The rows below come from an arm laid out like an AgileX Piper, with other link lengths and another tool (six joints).
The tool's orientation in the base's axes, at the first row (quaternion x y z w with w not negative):
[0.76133, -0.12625, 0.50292, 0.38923]
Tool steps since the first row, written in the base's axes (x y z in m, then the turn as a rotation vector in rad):
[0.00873, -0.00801, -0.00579, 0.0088, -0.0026, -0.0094]
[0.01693, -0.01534, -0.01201, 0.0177, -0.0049, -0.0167]
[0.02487, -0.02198, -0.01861, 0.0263, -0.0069, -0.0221]
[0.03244, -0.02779, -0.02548, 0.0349, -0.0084, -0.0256]
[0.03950, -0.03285, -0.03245, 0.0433, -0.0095, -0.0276]
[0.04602, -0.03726, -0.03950, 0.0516, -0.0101, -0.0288]
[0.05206, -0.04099, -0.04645, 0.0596, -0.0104, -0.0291]
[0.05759, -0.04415, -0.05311, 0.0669, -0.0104, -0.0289]
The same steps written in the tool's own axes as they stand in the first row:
[-0.00256, -0.00246, 0.01270, -0.0046, -0.0078, 0.0095]
[-0.00561, -0.00527, 0.02464, -0.0072, -0.0149, 0.0185]
[-0.00896, -0.00856, 0.03598, -0.0083, -0.0211, 0.0267]
[-0.01256, -0.01232, 0.04652, -0.0077, -0.0267, 0.0342]
[-0.01633, -0.01632, 0.05621, -0.0057, -0.0318, 0.0410]
[-0.02028, -0.02048, 0.06508, -0.0030, -0.0368, 0.0472]
[-0.02424, -0.02476, 0.07313, 0.0003, -0.0414, 0.0528]
[-0.02807, -0.02899, 0.08037, 0.0039, -0.0456, 0.0577]

